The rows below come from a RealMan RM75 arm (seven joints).
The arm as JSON. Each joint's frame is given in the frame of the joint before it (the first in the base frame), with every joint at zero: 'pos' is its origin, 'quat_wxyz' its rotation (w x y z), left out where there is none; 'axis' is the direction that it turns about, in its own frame. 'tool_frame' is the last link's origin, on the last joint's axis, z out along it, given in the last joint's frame.
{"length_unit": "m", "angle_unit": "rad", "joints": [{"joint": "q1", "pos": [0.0, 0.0, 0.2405], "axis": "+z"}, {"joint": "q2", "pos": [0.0, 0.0, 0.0], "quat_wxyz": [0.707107, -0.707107, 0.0, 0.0], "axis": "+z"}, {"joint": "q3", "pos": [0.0, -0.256, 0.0], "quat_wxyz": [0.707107, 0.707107, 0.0, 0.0], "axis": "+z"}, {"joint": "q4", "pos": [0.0, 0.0, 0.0], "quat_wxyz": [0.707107, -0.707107, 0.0, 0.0], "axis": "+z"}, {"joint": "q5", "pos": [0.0, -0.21, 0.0], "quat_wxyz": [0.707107, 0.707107, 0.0, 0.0], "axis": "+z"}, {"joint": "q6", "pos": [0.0, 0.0, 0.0], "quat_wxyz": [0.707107, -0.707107, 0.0, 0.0], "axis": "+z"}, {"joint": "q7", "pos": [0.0, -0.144, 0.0], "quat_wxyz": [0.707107, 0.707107, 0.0, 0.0], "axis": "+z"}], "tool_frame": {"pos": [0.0, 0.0, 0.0]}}
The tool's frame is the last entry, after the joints.
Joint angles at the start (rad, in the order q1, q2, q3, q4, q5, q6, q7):
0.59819, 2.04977, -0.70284, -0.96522, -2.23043, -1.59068, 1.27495
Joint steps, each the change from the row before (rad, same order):
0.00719, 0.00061, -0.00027, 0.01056, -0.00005, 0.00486, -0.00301
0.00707, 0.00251, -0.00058, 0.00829, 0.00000, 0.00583, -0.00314
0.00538, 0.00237, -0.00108, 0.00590, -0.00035, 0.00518, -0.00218
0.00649, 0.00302, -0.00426, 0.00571, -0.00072, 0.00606, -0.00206
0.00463, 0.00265, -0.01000, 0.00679, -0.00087, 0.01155, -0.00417
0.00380, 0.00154, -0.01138, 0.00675, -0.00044, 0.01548, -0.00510
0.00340, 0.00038, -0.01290, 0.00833, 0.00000, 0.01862, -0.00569
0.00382, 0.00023, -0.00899, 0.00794, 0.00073, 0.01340, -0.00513
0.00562, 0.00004, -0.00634, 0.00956, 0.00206, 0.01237, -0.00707
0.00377, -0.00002, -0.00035, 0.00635, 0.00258, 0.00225, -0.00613
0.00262, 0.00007, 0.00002, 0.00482, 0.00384, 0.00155, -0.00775
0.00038, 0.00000, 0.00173, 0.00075, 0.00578, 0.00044, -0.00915
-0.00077, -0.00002, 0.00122, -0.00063, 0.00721, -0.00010, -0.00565
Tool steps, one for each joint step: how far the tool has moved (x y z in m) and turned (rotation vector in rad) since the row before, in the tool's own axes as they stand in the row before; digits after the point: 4 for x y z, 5 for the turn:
-0.0011, -0.0006, 0.0026, -0.00324, -0.00333, -0.00125
-0.0015, -0.0005, 0.0030, -0.00232, -0.00384, -0.00252
-0.0012, -0.0003, 0.0025, -0.00172, -0.00235, -0.00218
-0.0017, -0.0002, 0.0033, -0.00395, -0.00131, -0.00458
-0.0009, -0.0001, 0.0038, -0.00337, 0.00338, -0.00714
-0.0004, -0.0006, 0.0034, 0.00023, 0.00584, -0.00851
0.0001, -0.0009, 0.0034, 0.00197, 0.00775, -0.00875
-0.0003, -0.0007, 0.0028, 0.00055, 0.00413, -0.00697
-0.0008, -0.0010, 0.0028, 0.00095, 0.00099, -0.00793
-0.0008, -0.0002, 0.0013, -0.00158, -0.00374, -0.00463
-0.0008, -0.0002, 0.0010, -0.00050, -0.00473, -0.00605
-0.0007, -0.0005, -0.0001, 0.00326, -0.00610, -0.00757
-0.0007, -0.0004, -0.0004, 0.00389, -0.00681, -0.00426

